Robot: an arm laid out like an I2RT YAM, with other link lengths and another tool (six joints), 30 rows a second.
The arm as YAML. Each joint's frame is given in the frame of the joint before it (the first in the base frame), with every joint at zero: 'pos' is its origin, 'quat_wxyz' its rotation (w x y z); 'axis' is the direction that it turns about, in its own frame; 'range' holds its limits. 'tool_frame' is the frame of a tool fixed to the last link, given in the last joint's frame.
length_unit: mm
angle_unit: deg
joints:
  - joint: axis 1
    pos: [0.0, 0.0, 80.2]
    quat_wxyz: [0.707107, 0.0, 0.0, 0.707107]
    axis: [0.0, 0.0, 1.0]
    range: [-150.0, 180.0]
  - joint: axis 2
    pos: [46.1, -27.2, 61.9]
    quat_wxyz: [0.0, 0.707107, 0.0, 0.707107]
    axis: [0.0, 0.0, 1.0]
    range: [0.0, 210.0]
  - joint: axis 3
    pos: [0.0, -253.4, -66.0]
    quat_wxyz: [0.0, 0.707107, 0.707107, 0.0]
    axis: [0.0, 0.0, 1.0]
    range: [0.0, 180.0]
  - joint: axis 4
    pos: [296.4, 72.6, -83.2]
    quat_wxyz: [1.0, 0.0, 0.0, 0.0]
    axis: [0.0, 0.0, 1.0]
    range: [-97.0, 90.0]
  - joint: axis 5
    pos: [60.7, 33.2, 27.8]
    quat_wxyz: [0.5, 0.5, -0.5, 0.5]
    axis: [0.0, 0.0, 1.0]
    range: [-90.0, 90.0]
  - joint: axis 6
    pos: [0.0, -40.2, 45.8]
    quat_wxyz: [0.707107, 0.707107, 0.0, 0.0]
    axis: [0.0, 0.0, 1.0]
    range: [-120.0, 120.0]
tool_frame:
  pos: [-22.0, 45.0, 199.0]
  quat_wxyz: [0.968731, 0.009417, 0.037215, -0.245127]
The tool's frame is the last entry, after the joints.
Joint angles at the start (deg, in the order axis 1, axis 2, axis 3, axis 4, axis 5, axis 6):
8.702 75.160 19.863 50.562 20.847 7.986
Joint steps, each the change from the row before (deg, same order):
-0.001 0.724 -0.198 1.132 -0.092 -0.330
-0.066 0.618 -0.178 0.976 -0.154 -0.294
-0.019 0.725 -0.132 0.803 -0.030 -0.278
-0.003 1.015 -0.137 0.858 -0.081 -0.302
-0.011 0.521 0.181 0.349 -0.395 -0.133
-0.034 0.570 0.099 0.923 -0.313 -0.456
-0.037 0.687 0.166 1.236 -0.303 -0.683
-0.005 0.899 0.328 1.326 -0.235 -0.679
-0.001 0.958 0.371 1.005 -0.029 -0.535
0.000 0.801 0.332 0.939 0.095 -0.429
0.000 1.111 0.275 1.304 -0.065 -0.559
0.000 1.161 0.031 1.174 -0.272 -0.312
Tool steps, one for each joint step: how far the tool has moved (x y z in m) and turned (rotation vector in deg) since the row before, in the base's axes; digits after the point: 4 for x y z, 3 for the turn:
0.0001 0.0002 -0.0020 -0.283 -0.137 0.116
0.0001 -0.0001 -0.0017 -0.248 -0.115 0.109
-0.0001 -0.0002 -0.0030 -0.277 0.111 0.031
-0.0003 0.0000 -0.0050 -0.332 0.354 0.100
0.0011 0.0016 -0.0009 -0.097 0.023 0.393
0.0013 0.0009 0.0008 -0.354 -0.353 0.311
0.0019 0.0007 0.0019 -0.542 -0.573 0.309
0.0026 0.0008 0.0021 -0.541 -0.617 0.265
0.0023 0.0001 0.0004 -0.462 -0.314 0.050
0.0021 -0.0004 0.0010 -0.355 -0.385 -0.080
0.0020 0.0002 -0.0002 -0.478 -0.358 0.080
0.0006 0.0010 -0.0033 -0.294 0.015 0.279

